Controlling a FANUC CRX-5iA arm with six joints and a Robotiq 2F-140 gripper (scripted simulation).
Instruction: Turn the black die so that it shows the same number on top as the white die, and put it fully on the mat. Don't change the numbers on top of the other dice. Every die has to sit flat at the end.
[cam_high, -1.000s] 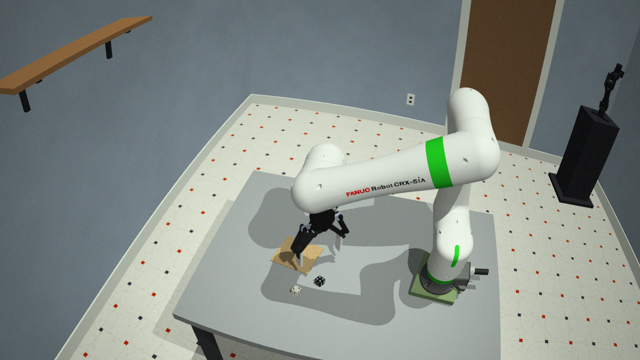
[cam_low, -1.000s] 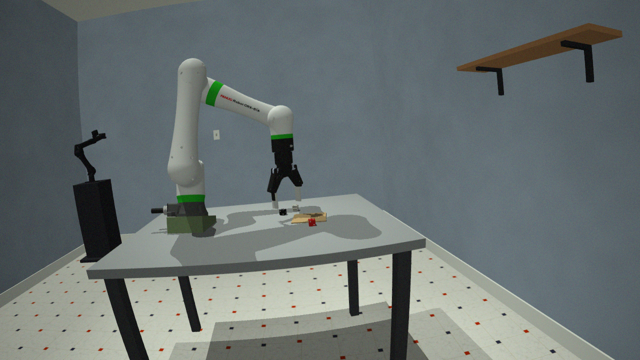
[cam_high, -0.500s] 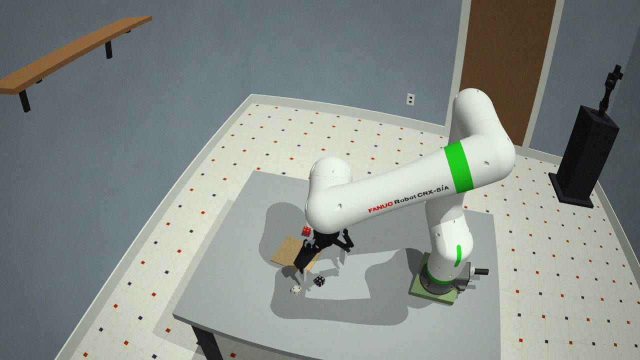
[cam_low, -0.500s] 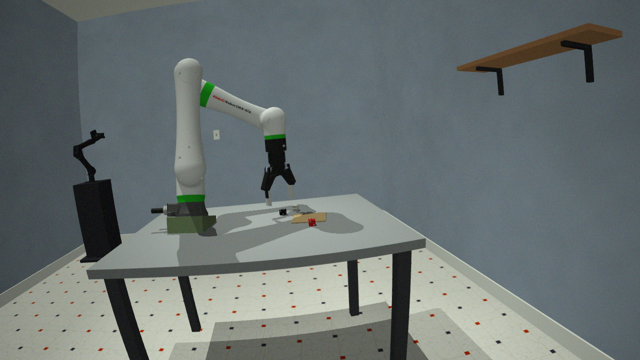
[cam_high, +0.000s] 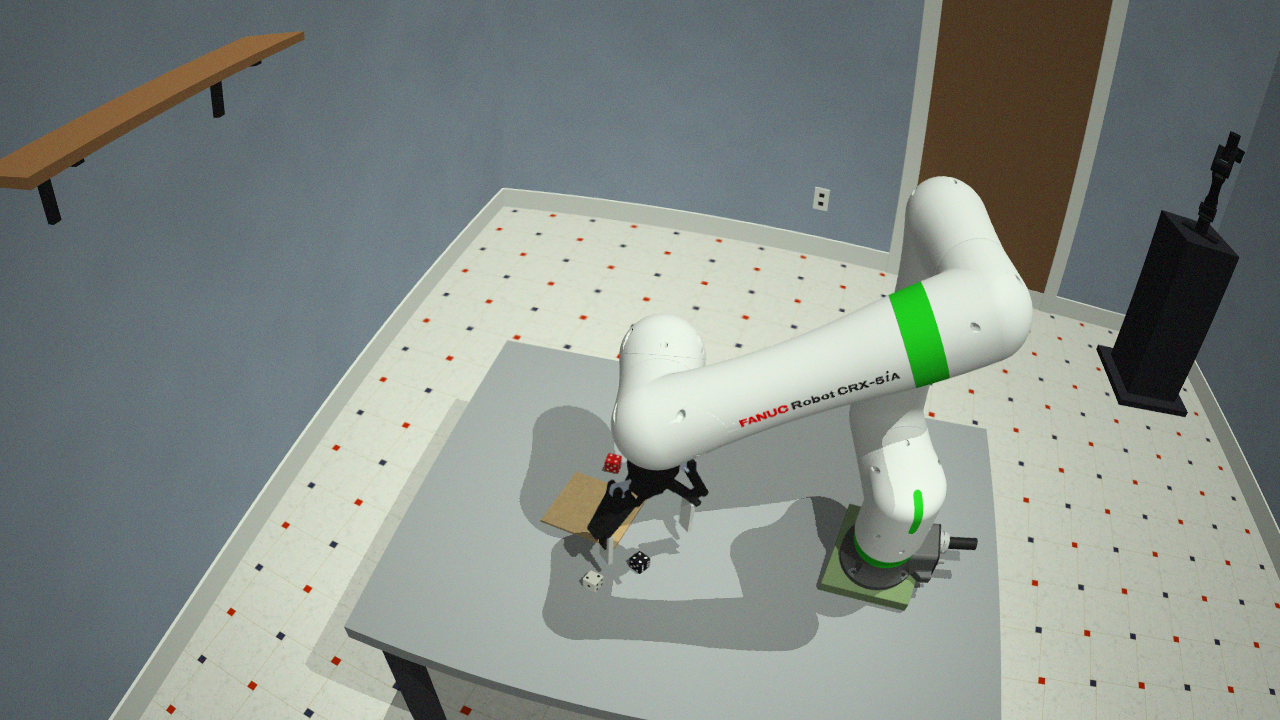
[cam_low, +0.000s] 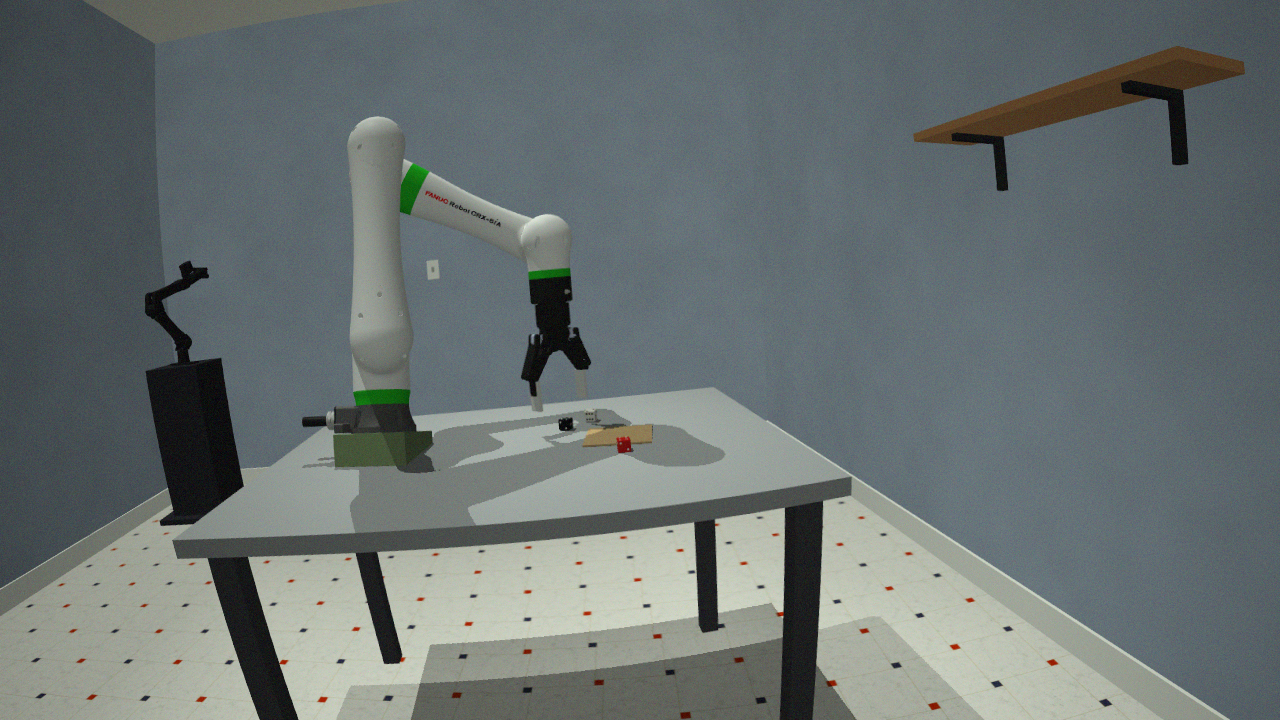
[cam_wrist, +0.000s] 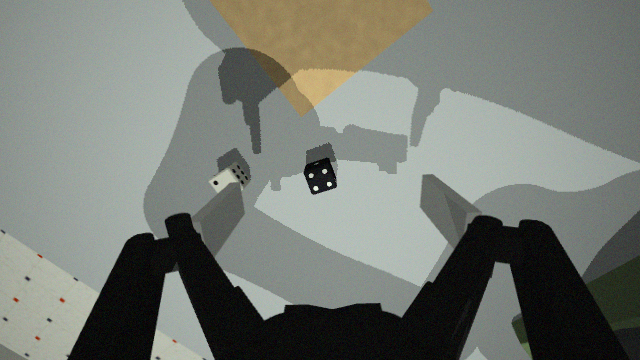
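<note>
Now: hand 6 cm above the black die, 1 cm to the right of it and 1 cm short of it. Also, from my hand: white die 7 cm to the left, 7 cm ahead, 6 cm below; tan mat 11 cm to the right, 11 cm ahead, 7 cm below; red die 22 cm to the right, 10 cm ahead, 6 cm below.
</note>
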